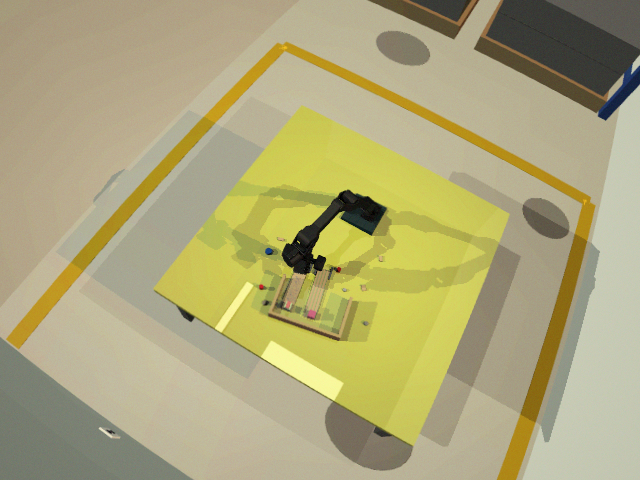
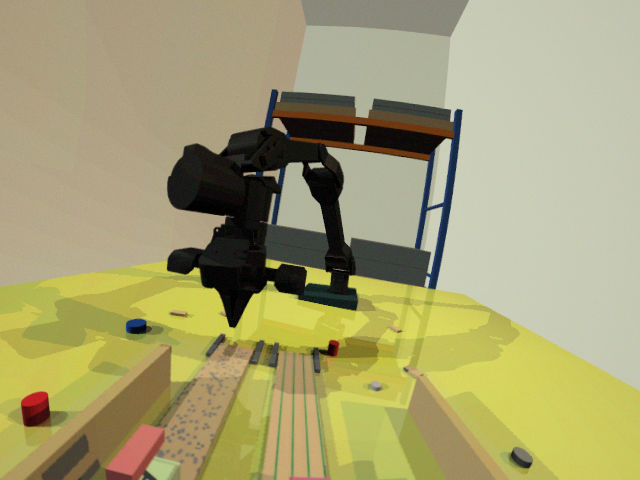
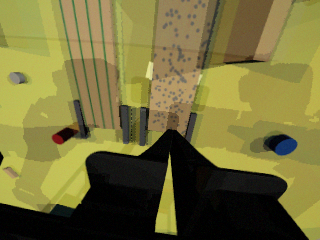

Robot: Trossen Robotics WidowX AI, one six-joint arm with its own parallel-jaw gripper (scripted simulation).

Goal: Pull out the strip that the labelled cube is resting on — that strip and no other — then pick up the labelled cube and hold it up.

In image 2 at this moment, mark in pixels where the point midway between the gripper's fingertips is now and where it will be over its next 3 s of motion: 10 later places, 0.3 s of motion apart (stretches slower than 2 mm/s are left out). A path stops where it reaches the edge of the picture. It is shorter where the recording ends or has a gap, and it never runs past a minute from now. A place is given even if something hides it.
My gripper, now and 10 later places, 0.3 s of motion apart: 233,326; 232,336; 231,345; 230,352; 231,354; 232,354; 233,349; 235,345; 238,341; 240,337; 242,334
